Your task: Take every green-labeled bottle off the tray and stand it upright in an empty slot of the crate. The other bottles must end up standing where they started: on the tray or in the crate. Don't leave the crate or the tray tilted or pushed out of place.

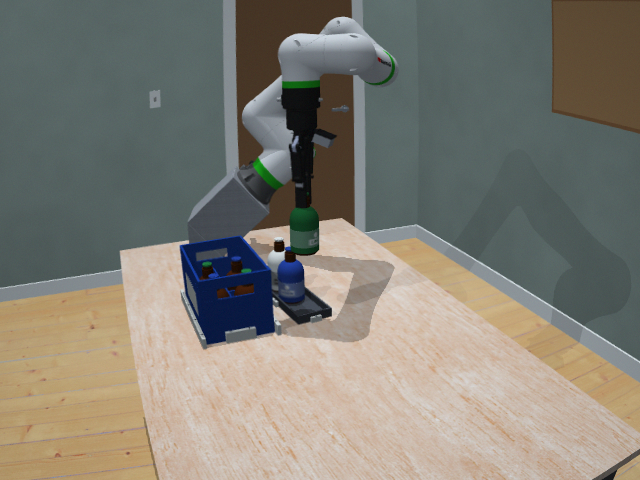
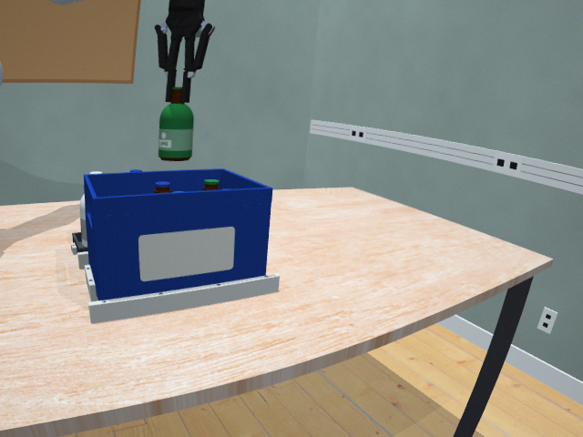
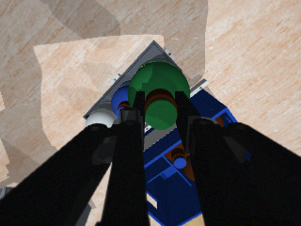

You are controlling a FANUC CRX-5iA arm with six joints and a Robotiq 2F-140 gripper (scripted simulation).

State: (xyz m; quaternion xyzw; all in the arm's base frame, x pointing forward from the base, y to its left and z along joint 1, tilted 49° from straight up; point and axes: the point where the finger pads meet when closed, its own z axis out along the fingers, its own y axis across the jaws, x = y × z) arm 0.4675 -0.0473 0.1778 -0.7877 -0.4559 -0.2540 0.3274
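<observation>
The green-labeled bottle is 80 mm below my hand. Round my hand: white-labeled bottle: 170 mm behind, 50 mm to the right, 250 mm below; then blue-labeled bottle: 80 mm behind, 30 mm to the right, 250 mm below; then blue crate: 20 mm behind, 220 mm to the right, 250 mm below.
</observation>
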